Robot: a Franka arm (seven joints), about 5 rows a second.
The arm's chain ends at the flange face. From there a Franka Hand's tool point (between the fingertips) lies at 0.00 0.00 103.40 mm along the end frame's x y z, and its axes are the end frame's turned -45 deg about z.
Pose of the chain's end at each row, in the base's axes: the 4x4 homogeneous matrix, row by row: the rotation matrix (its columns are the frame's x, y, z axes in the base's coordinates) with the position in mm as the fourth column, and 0 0 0 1 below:
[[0.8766, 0.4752, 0.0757, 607.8], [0.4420, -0.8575, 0.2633, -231.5], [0.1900, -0.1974, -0.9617, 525.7], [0, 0, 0, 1]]
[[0.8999, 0.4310, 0.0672, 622.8], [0.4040, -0.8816, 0.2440, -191.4], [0.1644, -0.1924, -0.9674, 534.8], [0, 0, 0, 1]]
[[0.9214, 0.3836, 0.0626, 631.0], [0.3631, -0.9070, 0.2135, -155.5], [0.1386, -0.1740, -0.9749, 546.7], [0, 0, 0, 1]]
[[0.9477, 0.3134, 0.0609, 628.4], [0.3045, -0.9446, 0.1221, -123.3], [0.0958, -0.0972, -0.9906, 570.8], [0, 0, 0, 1]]
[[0.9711, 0.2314, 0.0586, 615.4], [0.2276, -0.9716, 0.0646, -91.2], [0.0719, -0.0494, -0.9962, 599.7], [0, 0, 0, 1]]
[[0.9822, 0.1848, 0.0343, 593.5], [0.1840, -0.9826, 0.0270, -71.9], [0.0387, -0.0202, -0.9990, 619.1], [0, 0, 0, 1]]
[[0.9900, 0.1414, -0.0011, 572.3], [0.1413, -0.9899, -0.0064, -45.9], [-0.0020, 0.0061, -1.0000, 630.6], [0, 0, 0, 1]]
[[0.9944, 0.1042, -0.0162, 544.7], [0.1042, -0.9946, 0.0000, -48.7], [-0.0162, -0.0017, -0.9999, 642.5], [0, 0, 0, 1]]
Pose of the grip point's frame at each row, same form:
[[0.2838, 0.9559, 0.0757, 615.6], [0.9189, -0.2938, 0.2633, -204.3], [0.2739, -0.0052, -0.9617, 426.3], [0, 0, 0, 1]]
[[0.3316, 0.9411, 0.0672, 629.7], [0.9091, -0.3377, 0.2440, -166.2], [0.2523, -0.0198, -0.9674, 434.8], [0, 0, 0, 1]]
[[0.3803, 0.9228, 0.0626, 637.5], [0.8981, -0.3846, 0.2135, -133.4], [0.2210, -0.0250, -0.9749, 445.9], [0, 0, 0, 1]]
[[0.4485, 0.8917, 0.0609, 634.7], [0.8832, -0.4526, 0.1221, -110.7], [0.1365, -0.0010, -0.9906, 468.4], [0, 0, 0, 1]]
[[0.5230, 0.8503, 0.0586, 621.5], [0.8480, -0.5261, 0.0646, -84.5], [0.0858, 0.0159, -0.9962, 496.7], [0, 0, 0, 1]]
[[0.5638, 0.8252, 0.0343, 597.0], [0.8249, -0.5647, 0.0270, -69.1], [0.0416, 0.0131, -0.9990, 515.8], [0, 0, 0, 1]]
[[0.6001, 0.8000, -0.0011, 572.2], [0.7999, -0.6001, -0.0064, -46.6], [-0.0057, 0.0029, -1.0000, 527.2], [0, 0, 0, 1]]
[[0.6295, 0.7768, -0.0162, 543.0], [0.7770, -0.6296, 0.0000, -48.7], [-0.0103, -0.0127, -0.9999, 539.1], [0, 0, 0, 1]]

